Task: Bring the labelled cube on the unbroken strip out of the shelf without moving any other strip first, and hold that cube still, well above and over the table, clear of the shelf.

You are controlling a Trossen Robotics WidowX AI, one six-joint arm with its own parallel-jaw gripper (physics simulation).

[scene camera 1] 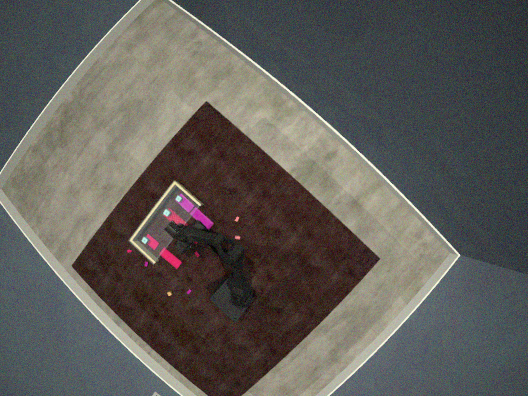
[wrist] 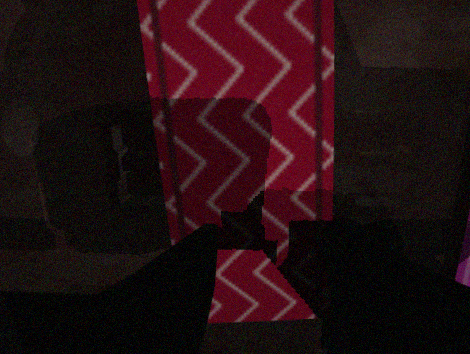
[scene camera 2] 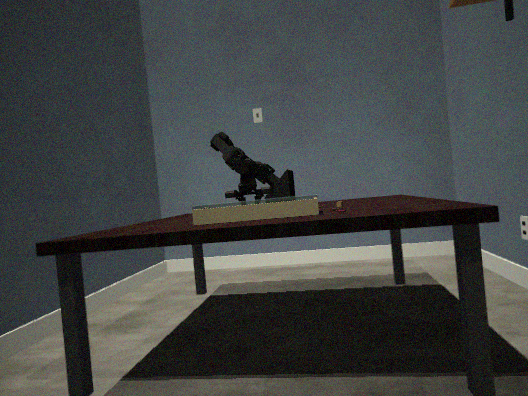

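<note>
A low cream-walled shelf (scene camera 1: 153,211) (scene camera 2: 255,212) with a see-through top stands on the table. Three pale labelled cubes (scene camera 1: 178,198) (scene camera 1: 166,212) (scene camera 1: 144,240) sit at its back; their labels are unreadable. A magenta strip (scene camera 1: 203,218) sticks out of the front at one end. A crimson strip (scene camera 1: 170,259) sticks out at the other end, its two visible parts separated by a gap. The red zigzag strip (scene camera 1: 176,217) (wrist: 245,65) is in the middle. My gripper (wrist: 269,236) is partly closed but open, its dark fingers over the zigzag strip's near part, covering its edges.
Small scraps lie on the table (scene camera 1: 300,250) (scene camera 2: 425,210), including coral ones (scene camera 1: 237,219) (scene camera 1: 237,237), an orange one (scene camera 1: 169,294) and a magenta one (scene camera 1: 189,291). The magenta strip's edge (wrist: 465,265) shows at the right of the wrist view. The arm (scene camera 1: 227,255) (scene camera 2: 250,167) reaches to the shelf front.
</note>
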